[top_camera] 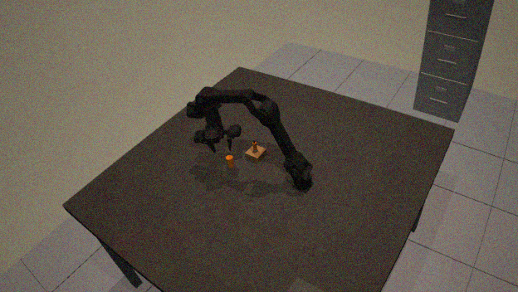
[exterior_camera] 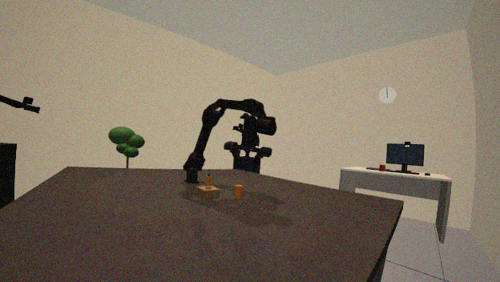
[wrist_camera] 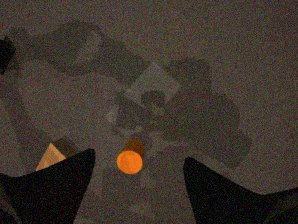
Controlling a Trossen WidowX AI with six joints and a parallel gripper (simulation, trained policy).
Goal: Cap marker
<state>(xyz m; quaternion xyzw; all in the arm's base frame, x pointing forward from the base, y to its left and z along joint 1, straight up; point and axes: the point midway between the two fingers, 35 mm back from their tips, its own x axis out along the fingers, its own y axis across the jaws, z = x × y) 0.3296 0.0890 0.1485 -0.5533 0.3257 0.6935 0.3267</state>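
The orange cap lies 9 cm below my gripper tip, 3 cm to the right of it and 1 cm ahead of it. Round my gripper tip: orange marker: 14 cm to the right, 6 cm behind, 5 cm below; then tan holder block: 14 cm to the right, 10 cm below, 6 cm behind.
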